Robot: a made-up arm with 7 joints.
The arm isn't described. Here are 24 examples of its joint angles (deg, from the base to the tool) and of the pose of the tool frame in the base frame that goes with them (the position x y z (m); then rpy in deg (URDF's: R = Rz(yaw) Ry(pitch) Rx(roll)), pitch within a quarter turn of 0, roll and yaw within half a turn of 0).
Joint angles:
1: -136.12 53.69 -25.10 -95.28 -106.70 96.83 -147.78
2: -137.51 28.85 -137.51 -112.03 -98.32 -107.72 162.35
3: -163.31 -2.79 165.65 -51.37 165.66 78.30 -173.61
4: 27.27 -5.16 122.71 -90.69 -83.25 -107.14 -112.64
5: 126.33 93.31 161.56 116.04 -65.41 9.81 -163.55
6: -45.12 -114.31 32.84 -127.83 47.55 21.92 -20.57
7: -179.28 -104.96 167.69 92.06 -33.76 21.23 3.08
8: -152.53 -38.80 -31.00 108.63 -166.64 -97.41 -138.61
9: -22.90 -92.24 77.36 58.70 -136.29 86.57 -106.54
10: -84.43 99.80 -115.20 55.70 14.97 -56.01 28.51
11: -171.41 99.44 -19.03 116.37 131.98 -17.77 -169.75
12: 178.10 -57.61 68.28 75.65 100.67 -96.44 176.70
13: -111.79 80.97 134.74 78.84 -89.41 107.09 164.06
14: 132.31 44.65 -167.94 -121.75 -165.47 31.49 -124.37
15: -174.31 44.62 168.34 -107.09 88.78 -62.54 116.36
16: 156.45 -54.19 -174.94 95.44 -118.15 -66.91 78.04
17: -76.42 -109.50 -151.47 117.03 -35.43 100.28 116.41
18: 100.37 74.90 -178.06 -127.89 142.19 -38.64 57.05
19: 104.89 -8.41 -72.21 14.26 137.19 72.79 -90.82
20: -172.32 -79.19 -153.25 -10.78 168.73 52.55 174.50
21: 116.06 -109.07 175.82 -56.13 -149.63 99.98 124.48
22: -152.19 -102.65 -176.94 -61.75 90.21 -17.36 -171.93
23: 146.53 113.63 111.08 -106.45 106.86 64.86 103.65
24: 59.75 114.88 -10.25 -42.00 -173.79 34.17 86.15
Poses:
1: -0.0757 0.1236 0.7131 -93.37 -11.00 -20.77
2: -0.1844 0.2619 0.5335 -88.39 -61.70 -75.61
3: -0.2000 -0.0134 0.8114 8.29 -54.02 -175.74
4: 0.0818 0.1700 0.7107 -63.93 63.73 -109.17
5: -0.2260 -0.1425 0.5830 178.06 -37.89 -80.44
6: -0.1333 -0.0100 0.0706 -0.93 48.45 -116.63
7: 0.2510 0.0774 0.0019 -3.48 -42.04 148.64
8: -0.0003 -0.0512 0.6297 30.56 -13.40 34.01
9: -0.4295 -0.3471 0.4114 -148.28 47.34 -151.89
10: -0.0839 0.5803 0.3374 -91.71 12.07 169.38
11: -0.1930 -0.0468 0.0876 5.64 -57.22 -48.64
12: 0.2602 0.1805 0.6853 -136.31 28.42 -81.61
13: 0.0343 0.4278 0.4962 9.17 -26.94 10.95
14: -0.2325 -0.1670 0.3386 9.78 20.78 -71.20
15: -0.3741 0.0645 0.3922 57.44 6.62 12.58
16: 0.3854 0.0783 0.3494 50.59 38.24 161.97
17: -0.0598 -0.1503 0.1449 -115.67 -26.41 123.91
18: -0.0938 -0.2731 0.1839 26.03 -1.67 102.82
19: -0.0224 0.0360 0.9631 -121.19 1.25 -80.68
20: 0.5784 -0.0341 0.5749 165.15 17.08 -7.57
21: 0.1761 0.4276 0.4081 127.72 -7.05 112.03
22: 0.5018 -0.2176 0.4889 -139.16 21.48 68.09
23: -0.0847 -0.3281 0.2363 -141.41 -3.68 44.02
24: 0.2430 -0.5315 0.3201 -140.98 -5.77 27.10
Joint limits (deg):
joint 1: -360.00..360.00
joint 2: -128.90..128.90
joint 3: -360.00..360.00
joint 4: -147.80..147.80
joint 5: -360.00..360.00
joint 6: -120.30..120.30
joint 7: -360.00..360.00
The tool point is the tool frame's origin. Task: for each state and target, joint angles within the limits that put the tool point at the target. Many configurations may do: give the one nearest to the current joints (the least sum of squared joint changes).
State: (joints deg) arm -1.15 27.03 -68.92 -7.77 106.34 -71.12 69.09
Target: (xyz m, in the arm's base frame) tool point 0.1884 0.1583 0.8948
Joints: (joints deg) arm -21.49 26.08 -66.60 11.42 111.27 -73.89 69.09
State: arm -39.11 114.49 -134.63 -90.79 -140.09 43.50 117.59
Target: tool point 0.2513 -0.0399 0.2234
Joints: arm -40.39 103.78 -124.37 -120.56 -142.29 51.98 117.59
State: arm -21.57 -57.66 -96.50 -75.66 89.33 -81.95 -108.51
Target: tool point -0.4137 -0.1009 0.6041
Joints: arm 16.20 -48.65 -94.34 -69.41 91.74 -90.96 -108.51
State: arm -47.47 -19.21 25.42 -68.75 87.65 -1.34 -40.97
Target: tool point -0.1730 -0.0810 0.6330
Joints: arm -49.07 14.14 22.65 -118.64 87.11 -2.23 -40.97
